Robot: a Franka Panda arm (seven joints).
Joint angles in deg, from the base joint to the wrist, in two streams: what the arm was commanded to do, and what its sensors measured. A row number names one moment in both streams.
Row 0, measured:
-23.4 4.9 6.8 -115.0 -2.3 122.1 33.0
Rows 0 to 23, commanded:
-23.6 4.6 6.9 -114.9 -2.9 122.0 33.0
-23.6 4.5 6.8 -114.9 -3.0 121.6 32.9
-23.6 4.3 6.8 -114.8 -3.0 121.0 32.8
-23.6 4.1 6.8 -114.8 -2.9 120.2 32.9
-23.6 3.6 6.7 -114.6 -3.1 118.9 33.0
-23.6 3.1 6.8 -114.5 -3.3 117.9 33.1
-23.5 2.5 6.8 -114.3 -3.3 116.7 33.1
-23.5 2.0 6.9 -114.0 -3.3 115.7 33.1
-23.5 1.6 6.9 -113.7 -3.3 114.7 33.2
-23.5 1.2 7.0 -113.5 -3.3 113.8 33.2
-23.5 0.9 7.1 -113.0 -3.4 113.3 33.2
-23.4 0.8 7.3 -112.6 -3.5 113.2 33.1
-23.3 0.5 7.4 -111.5 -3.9 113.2 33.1
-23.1 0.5 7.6 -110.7 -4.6 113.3 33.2
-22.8 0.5 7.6 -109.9 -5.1 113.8 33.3
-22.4 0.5 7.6 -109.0 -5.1 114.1 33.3
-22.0 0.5 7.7 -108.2 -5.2 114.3 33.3
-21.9 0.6 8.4 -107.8 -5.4 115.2 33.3
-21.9 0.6 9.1 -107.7 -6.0 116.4 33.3
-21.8 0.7 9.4 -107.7 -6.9 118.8 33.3
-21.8 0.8 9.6 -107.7 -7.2 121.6 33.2
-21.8 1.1 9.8 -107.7 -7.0 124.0 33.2
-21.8 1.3 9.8 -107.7 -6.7 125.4 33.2
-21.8 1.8 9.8 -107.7 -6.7 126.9 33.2
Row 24, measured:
-21.6 0.7 9.3 -108.1 -5.7 122.5 33.0
